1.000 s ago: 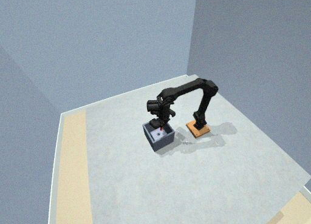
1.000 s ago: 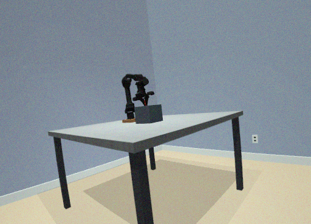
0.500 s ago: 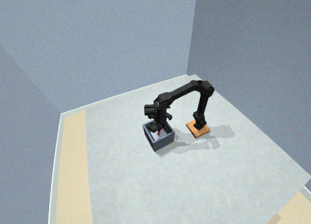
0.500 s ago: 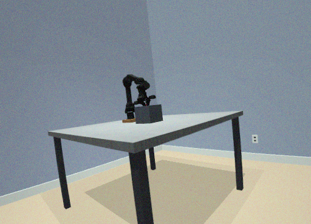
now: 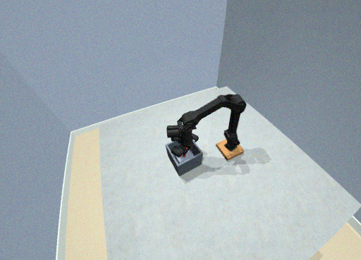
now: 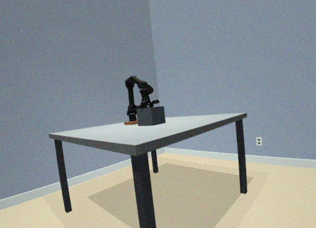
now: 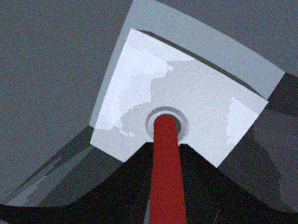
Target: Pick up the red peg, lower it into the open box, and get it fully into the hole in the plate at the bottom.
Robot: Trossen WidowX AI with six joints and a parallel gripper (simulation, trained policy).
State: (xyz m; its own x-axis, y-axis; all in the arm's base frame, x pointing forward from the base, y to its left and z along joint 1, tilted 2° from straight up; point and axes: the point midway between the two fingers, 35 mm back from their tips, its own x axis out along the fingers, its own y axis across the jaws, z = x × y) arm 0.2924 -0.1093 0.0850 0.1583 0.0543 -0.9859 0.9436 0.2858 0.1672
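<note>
My gripper tip is 10 mm below the red peg. Also, from my gripper tip: pale plate: 30 mm below.
</note>
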